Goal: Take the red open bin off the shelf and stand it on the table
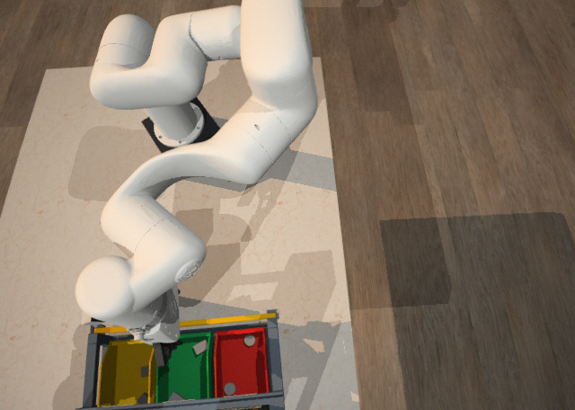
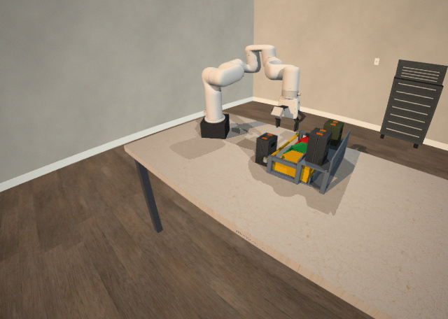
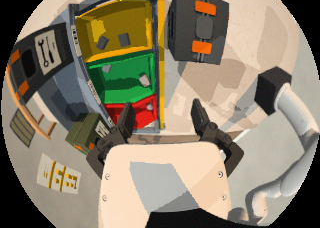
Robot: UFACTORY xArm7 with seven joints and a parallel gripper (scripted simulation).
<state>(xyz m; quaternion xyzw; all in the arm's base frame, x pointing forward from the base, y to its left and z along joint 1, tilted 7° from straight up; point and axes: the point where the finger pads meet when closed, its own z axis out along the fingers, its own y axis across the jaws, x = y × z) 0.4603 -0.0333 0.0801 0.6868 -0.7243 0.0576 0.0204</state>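
The thin yellow bar lies 100 mm below my hand. The rest, counted from my hand: yellow bin: 120 mm to the right, 120 mm below, 90 mm ahead; green bin: 120 mm below, 100 mm ahead, 10 mm to the right; red open bin: 120 mm below, 120 mm ahead, 100 mm to the left.
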